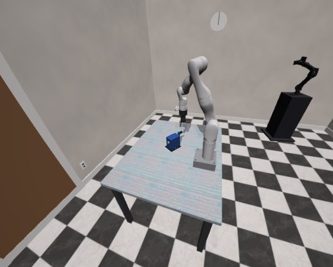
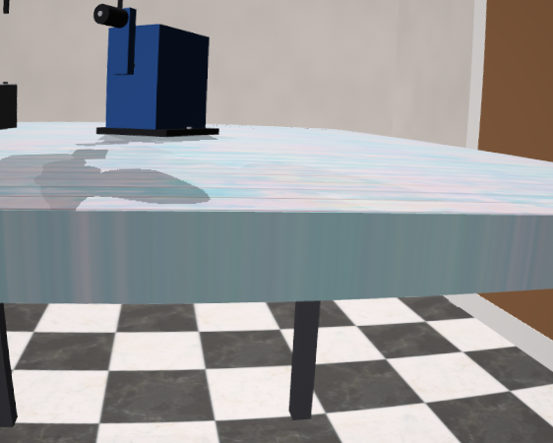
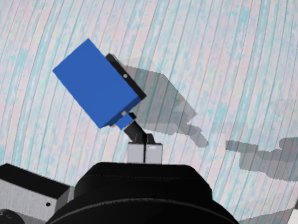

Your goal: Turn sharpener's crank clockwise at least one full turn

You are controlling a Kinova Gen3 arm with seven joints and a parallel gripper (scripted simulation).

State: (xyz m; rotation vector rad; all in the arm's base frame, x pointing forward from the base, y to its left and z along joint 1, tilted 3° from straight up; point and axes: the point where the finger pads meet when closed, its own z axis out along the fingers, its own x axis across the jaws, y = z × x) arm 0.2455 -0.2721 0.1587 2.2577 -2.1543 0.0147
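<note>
Right now the black handle is 8 cm below my hand and 1 cm to the left of it. Round my hand: crank 8 cm below, 2 cm to the left.
</note>
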